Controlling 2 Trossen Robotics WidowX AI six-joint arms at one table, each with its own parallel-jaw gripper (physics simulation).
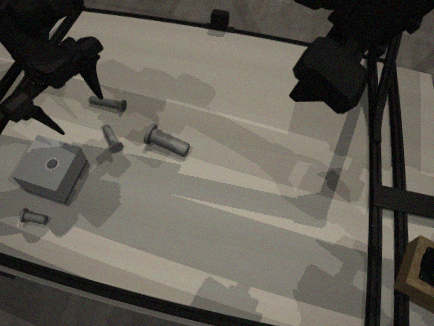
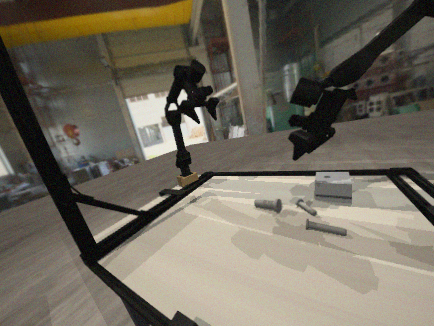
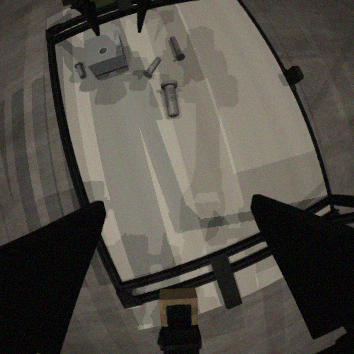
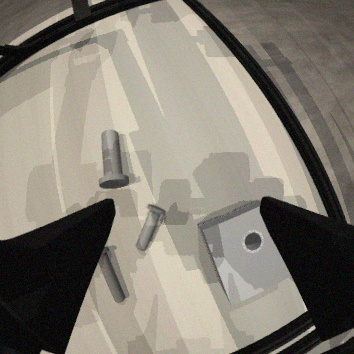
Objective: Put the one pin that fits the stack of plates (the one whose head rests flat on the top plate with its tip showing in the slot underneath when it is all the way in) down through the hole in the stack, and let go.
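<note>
The grey stack of plates [image 1: 37, 160] [image 2: 333, 186] [image 3: 112, 56] [image 4: 240, 265] has a round, empty hole in its top. A thick pin [image 1: 170, 141] [image 2: 267, 205] [image 3: 171, 100] [image 4: 112, 155], a short thin pin [image 1: 112, 138] [image 2: 306, 207] [image 3: 153, 67] [image 4: 150, 227] and a long thin pin [image 1: 106, 103] [image 2: 327, 229] [image 3: 176, 49] [image 4: 114, 277] lie on the table. A small pin [image 1: 35, 216] [image 3: 80, 70] lies beside the stack. My right gripper [image 1: 82, 115] [image 3: 117, 33] [image 4: 188, 205] is open and empty above the stack and thin pins. My left gripper [image 2: 207, 119] [image 3: 178, 205] is open, high and far from them.
Black rails [image 1: 374, 250] [image 2: 150, 215] edge the table. A wooden block [image 1: 411, 270] [image 2: 188, 179] [image 3: 178, 295] stands outside the rails at the left arm's base. A black block [image 1: 220, 19] [image 3: 294, 75] sits at one long edge. Shadows cross the table top.
</note>
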